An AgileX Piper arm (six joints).
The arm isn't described. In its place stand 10 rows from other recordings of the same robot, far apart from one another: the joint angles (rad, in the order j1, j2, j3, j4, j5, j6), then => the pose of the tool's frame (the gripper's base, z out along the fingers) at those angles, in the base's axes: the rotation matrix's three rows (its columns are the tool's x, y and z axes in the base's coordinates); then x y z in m.
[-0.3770, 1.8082, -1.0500, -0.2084, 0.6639, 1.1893] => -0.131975 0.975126 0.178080; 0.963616 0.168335 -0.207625; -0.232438 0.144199 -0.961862; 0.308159 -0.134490 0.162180
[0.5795, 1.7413, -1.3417, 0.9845, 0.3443, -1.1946] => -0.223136 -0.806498 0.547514; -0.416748 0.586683 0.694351; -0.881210 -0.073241 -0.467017; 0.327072 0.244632 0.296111
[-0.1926, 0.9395, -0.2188, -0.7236, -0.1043, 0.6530] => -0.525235 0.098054 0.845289; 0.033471 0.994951 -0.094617; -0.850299 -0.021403 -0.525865; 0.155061 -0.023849 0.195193
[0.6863, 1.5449, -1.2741, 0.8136, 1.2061, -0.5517] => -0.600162 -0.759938 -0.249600; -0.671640 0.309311 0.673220; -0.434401 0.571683 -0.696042; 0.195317 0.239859 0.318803
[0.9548, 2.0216, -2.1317, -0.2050, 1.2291, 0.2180] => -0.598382 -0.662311 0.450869; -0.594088 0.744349 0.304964; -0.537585 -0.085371 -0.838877; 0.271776 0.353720 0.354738
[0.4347, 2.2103, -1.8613, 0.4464, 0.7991, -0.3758] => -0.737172 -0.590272 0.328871; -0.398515 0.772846 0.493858; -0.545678 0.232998 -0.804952; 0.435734 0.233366 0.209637
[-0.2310, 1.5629, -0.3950, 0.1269, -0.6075, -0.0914] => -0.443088 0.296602 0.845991; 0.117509 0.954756 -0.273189; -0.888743 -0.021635 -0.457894; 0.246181 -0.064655 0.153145
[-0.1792, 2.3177, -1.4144, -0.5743, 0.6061, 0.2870] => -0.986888 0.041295 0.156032; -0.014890 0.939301 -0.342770; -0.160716 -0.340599 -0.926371; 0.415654 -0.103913 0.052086
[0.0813, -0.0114, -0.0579, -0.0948, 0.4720, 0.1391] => -0.309282 -0.023485 0.950680; 0.029516 0.998976 0.034280; -0.950512 0.038663 -0.308272; 0.048074 -0.000012 0.191141
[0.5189, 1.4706, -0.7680, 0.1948, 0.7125, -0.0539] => -0.886039 -0.437881 0.152301; -0.398446 0.887181 0.232704; -0.237015 0.145501 -0.960549; 0.211511 0.134056 0.193636
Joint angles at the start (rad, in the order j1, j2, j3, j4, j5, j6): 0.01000 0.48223 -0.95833 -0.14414 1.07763 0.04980
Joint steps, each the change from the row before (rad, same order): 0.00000 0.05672 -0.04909 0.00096 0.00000 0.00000; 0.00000 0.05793 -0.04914 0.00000 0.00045 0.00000; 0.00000 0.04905 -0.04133 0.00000 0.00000 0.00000; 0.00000 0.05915 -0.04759 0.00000 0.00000 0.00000; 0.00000 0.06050 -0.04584 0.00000 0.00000 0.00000; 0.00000 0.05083 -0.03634 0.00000 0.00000 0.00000; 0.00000 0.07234 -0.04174 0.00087 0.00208 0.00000; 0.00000 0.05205 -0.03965 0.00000 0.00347 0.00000; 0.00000 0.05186 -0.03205 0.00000 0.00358 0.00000; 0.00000 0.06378 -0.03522 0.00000 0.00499 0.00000; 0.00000 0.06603 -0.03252 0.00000 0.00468 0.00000; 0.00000 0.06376 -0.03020 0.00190 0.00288 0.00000
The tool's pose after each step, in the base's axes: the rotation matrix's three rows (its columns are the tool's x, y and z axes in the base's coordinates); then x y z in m. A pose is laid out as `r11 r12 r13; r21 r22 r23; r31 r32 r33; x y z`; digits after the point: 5 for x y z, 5 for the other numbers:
-0.49656 0.09020 0.86330; -0.02317 0.99285 -0.11706; -0.86769 -0.07813 -0.49092; 0.05744 -0.01086 0.40736
-0.50455 0.08953 0.85873; -0.02319 0.99284 -0.11714; -0.86307 -0.07901 -0.49886; 0.06902 -0.01075 0.41745
-0.51120 0.08892 0.85485; -0.02326 0.99284 -0.11718; -0.85915 -0.07978 -0.50547; 0.07942 -0.01065 0.42543
-0.52110 0.08799 0.84895; -0.02335 0.99283 -0.11723; -0.85318 -0.08092 -0.51530; 0.09280 -0.01051 0.43378
-0.53355 0.08679 0.84131; -0.02348 0.99282 -0.11731; -0.84545 -0.08234 -0.52768; 0.10740 -0.01037 0.44072
-0.54574 0.08559 0.83357; -0.02360 0.99281 -0.11739; -0.83762 -0.08374 -0.53979; 0.12032 -0.01024 0.44529
-0.57280 0.08268 0.81551; -0.02320 0.99287 -0.11695; -0.81937 -0.08591 -0.56680; 0.14005 -0.00998 0.44769
-0.58572 0.08174 0.80638; -0.02289 0.99284 -0.11727; -0.81019 -0.08715 -0.57965; 0.15372 -0.00987 0.45123
-0.60449 0.08014 0.79257; -0.02263 0.99280 -0.11765; -0.79629 -0.08905 -0.59832; 0.16819 -0.00975 0.45191
-0.63083 0.07775 0.77201; -0.02227 0.99274 -0.11818; -0.77560 -0.09174 -0.62452; 0.18649 -0.00959 0.45050
-0.65996 0.07480 0.74756; -0.02197 0.99268 -0.11873; -0.75098 -0.09478 -0.65349; 0.20584 -0.00943 0.44674
-0.68687 0.07105 0.72330; -0.02101 0.99285 -0.11748; -0.72647 -0.09589 -0.68047; 0.22473 -0.00910 0.44169

